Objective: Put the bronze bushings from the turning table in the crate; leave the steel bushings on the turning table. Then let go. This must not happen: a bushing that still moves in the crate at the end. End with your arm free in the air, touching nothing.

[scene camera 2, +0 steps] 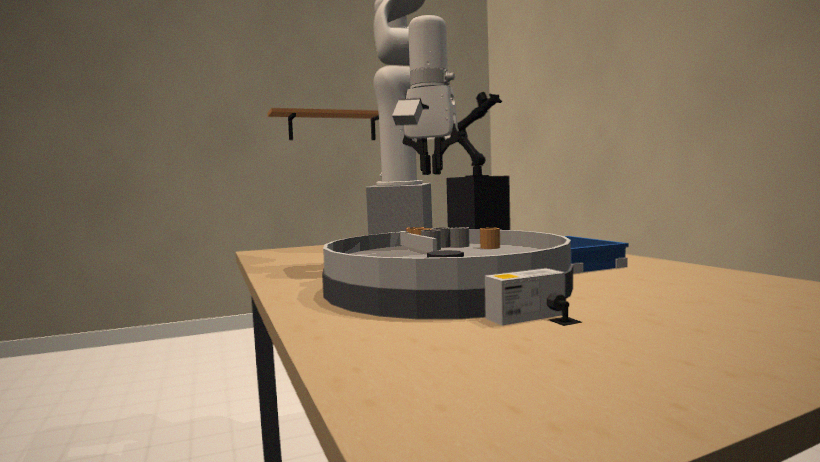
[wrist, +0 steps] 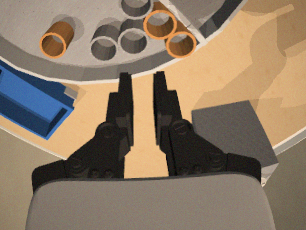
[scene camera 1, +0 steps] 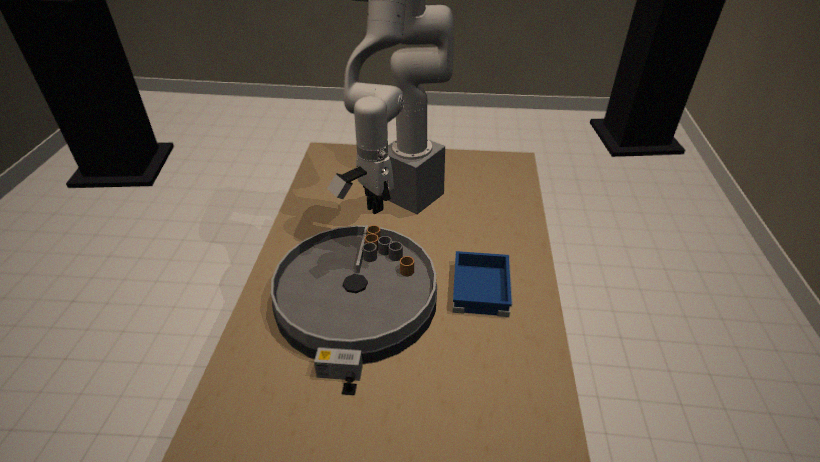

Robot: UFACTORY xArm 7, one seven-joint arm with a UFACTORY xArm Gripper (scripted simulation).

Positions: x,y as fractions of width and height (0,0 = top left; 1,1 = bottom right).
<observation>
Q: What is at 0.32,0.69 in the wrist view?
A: The gripper.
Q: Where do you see a grey turning table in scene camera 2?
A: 0.58,0.54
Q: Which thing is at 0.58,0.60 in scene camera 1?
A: A blue crate.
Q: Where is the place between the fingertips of the gripper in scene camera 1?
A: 0.46,0.45
</observation>
